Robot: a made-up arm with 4 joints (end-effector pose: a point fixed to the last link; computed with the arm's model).
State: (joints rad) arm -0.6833 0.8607 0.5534 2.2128
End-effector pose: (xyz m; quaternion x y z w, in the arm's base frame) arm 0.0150 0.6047 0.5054 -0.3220 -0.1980 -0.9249 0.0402
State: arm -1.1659 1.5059 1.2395 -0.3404
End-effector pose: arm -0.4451 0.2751 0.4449 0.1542 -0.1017 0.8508 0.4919
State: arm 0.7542 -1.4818 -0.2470 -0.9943
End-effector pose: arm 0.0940 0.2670 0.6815 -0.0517 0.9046 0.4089 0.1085
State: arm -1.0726 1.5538 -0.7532 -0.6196
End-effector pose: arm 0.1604 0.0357 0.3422 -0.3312 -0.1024 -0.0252 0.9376
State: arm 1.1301 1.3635 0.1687 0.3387
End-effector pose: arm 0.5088 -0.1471 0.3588 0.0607 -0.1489 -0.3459 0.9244
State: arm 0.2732 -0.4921 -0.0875 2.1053
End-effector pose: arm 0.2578 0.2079 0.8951 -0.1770 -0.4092 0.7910 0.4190
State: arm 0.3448 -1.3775 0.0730 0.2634
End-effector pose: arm -0.0313 0.3030 0.7460 -0.2748 -0.9484 0.1021 0.1209
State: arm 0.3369 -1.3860 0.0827 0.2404
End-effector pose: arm -0.0343 0.3064 0.7425 -0.2698 -0.9514 0.0957 0.1138
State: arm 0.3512 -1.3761 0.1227 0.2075
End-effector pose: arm -0.0230 0.3247 0.7415 -0.2848 -0.9474 0.0894 0.1152
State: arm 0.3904 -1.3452 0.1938 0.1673
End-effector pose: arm 0.0072 0.3566 0.7431 -0.3215 -0.9347 0.0847 0.1260
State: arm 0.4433 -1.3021 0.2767 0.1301
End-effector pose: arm 0.0513 0.3902 0.7454 -0.3686 -0.9148 0.0829 0.1428
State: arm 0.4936 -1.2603 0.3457 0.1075
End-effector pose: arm 0.0955 0.4139 0.7474 -0.4110 -0.8934 0.0844 0.1608
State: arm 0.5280 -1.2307 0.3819 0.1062
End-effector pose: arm 0.1249 0.4238 0.7500 -0.4379 -0.8772 0.0884 0.1760
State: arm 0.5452 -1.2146 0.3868 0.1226
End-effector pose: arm 0.1367 0.4237 0.7536 -0.4494 -0.8684 0.0936 0.1873
